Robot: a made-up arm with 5 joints.
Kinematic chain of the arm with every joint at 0, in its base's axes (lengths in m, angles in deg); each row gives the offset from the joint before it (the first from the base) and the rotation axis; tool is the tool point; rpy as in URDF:
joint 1: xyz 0.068 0 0.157 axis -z
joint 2: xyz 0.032 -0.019 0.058 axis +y
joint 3: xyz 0.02 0 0.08 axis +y
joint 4: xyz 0.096 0 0.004 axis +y
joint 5: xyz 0.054 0.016 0 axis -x
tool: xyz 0 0 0 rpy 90 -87.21 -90
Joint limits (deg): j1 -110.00..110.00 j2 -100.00..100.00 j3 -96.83..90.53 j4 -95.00..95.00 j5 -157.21..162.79
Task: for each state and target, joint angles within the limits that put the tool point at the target. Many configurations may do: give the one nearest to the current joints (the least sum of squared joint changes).
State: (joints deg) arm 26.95 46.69 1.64 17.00 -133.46
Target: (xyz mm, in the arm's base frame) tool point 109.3 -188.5 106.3
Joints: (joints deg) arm 76.75 64.00 -8.73 10.34 -133.46
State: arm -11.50 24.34 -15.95 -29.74 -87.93
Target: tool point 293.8 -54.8 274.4
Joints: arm 12.90 26.88 -13.82 -29.08 -87.93
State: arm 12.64 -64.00 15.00 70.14 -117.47
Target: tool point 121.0 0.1 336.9
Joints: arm -3.35 -73.86 10.02 71.81 -117.47
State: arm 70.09 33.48 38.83 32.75 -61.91
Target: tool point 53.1 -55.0 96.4
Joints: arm 102.14 64.66 40.21 25.82 -61.91
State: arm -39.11 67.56 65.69 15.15 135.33
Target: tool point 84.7 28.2 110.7
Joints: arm -64.62 60.53 58.33 12.96 135.33
